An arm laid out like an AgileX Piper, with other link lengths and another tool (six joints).
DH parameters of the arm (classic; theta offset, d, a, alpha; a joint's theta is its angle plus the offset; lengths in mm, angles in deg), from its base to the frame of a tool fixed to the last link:
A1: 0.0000 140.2 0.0 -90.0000
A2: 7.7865 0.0 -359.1 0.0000
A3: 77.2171 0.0 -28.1 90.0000
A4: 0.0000 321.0 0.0 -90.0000
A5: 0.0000 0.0 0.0 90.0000
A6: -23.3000 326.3 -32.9 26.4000
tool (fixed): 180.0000 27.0 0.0 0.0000
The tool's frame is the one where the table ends.
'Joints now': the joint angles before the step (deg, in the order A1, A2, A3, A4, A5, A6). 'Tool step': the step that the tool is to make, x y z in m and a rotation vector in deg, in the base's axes. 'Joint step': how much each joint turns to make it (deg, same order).
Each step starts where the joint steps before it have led.
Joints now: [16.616 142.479 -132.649 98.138 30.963 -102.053]
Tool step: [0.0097 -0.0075 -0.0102 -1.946 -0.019 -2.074]
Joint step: [0.001 0.151 -0.015 -1.896 -2.260 0.242]
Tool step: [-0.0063 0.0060 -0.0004 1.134 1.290 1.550]
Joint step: [-0.002 0.003 -0.003 -0.595 1.569 2.195]
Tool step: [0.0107 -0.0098 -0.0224 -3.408 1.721 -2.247]
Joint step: [-0.105 -0.010 0.017 -7.134 -2.470 5.206]
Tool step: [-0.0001 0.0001 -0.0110 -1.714 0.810 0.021]
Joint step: [0.005 0.012 -0.020 -3.830 -0.031 2.736]
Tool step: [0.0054 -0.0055 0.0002 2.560 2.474 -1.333]
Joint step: [0.002 -0.005 0.005 -0.098 -0.899 3.782]
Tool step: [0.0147 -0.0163 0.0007 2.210 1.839 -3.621]
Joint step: [-0.004 0.000 0.001 -0.132 -3.252 3.402]
